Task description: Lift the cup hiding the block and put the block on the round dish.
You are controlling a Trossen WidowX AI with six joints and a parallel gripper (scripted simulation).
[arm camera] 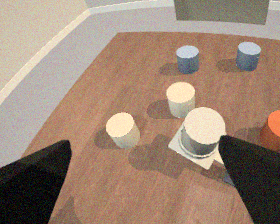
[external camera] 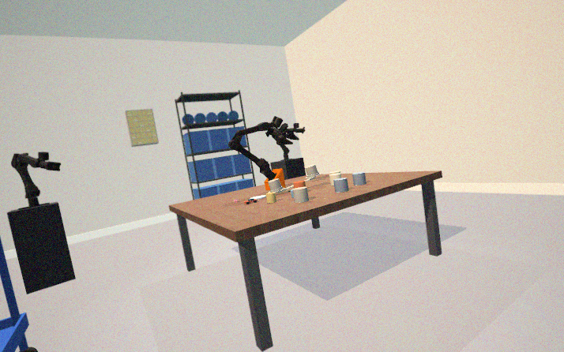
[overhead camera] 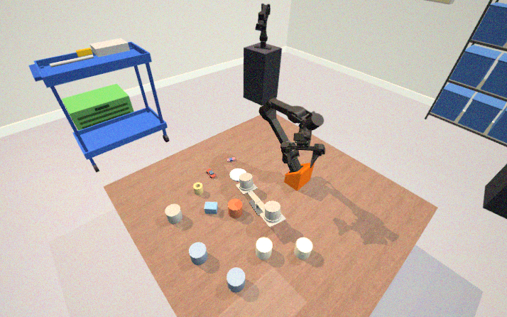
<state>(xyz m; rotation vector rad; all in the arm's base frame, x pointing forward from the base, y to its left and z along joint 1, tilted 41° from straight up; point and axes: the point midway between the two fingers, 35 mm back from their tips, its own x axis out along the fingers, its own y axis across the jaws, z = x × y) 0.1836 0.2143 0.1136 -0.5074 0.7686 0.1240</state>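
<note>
Right now my gripper tip is 270 mm above the grey block, 260 mm to the left of it and 40 mm short of it. From my gripper tip the other things lie so: balance beam 270 mm below, 140 mm to the right, 90 mm ahead; balance 280 mm below, 140 mm to the right, 90 mm ahead; grey cup 200 mm below, 140 mm ahead, 10 mm to the right.
</note>
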